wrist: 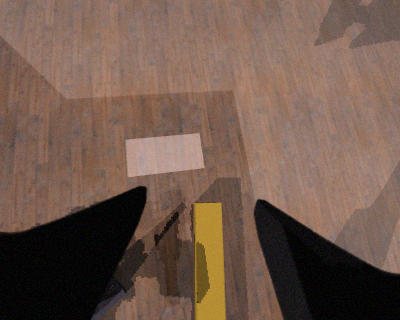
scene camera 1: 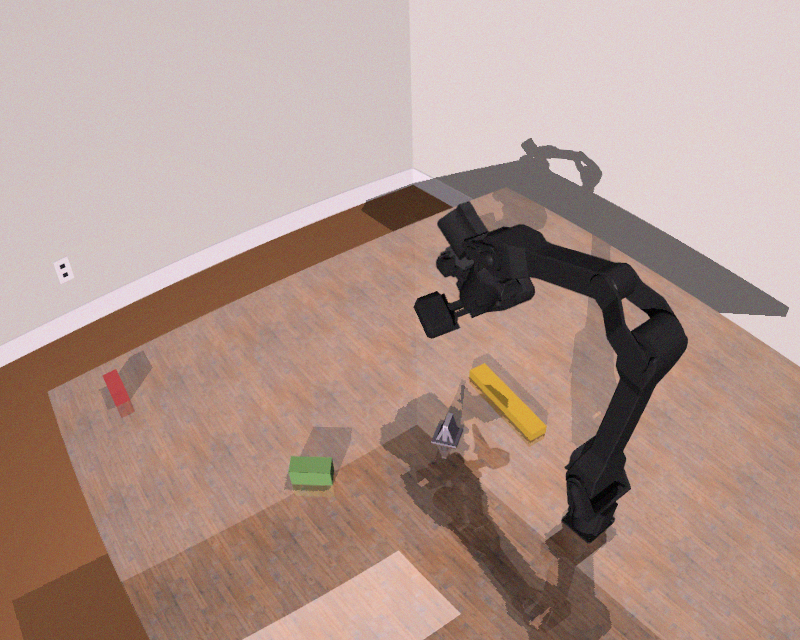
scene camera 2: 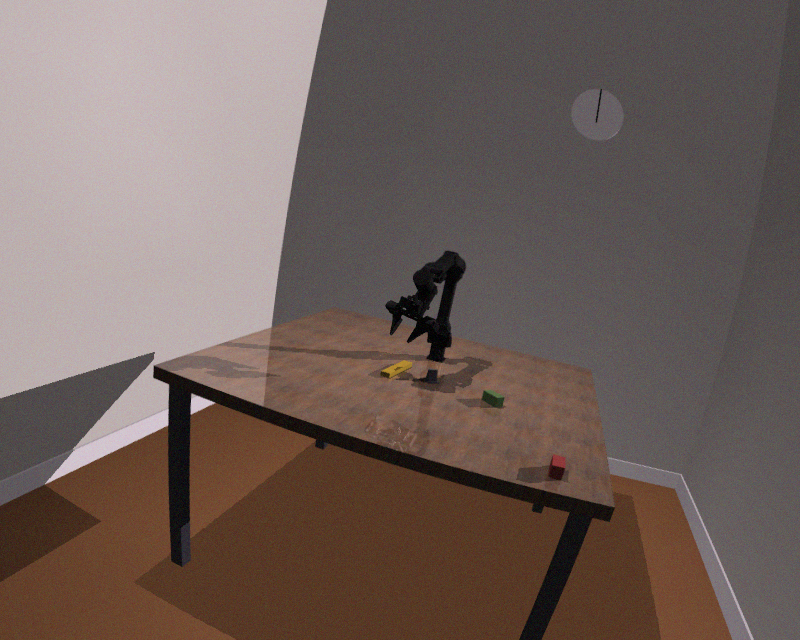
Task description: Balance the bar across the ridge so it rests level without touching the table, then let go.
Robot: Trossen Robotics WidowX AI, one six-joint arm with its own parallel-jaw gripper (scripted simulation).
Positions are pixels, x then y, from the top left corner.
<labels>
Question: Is the gripper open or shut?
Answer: Open.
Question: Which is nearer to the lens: the yellow bar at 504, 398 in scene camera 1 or the green block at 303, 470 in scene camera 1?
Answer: The green block.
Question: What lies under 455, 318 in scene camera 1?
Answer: The gripper.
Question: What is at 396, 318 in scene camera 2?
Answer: The gripper.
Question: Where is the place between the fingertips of the gripper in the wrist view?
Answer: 201, 199
</labels>
